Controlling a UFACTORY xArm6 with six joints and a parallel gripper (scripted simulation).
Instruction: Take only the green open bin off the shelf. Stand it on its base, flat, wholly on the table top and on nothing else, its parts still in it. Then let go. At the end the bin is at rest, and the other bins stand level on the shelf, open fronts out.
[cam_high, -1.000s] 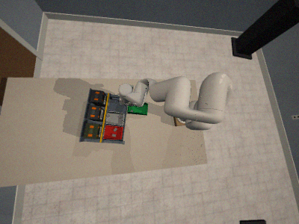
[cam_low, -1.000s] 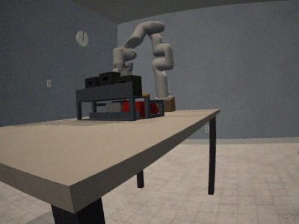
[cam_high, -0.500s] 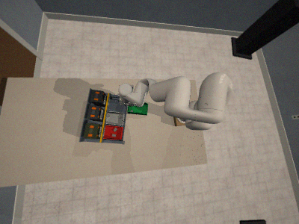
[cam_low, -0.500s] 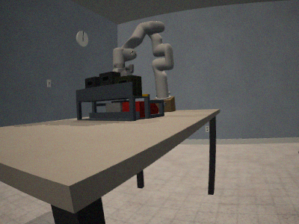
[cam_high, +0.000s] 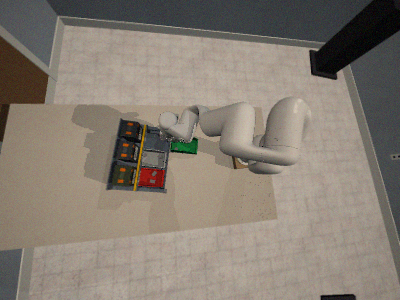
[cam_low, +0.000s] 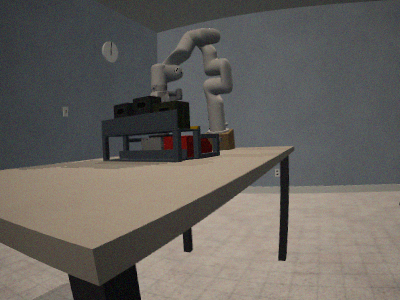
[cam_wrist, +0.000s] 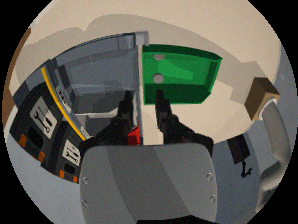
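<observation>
Right now the green open bin is 100 mm below my hand and 80 mm behind it. Round my hand: yellow strip (160 mm ahead, 110 mm to the left, 30 mm below); red bin (220 mm to the left, 110 mm ahead, 90 mm below); grey bin (110 mm to the left, 110 mm ahead, 90 mm below).
</observation>
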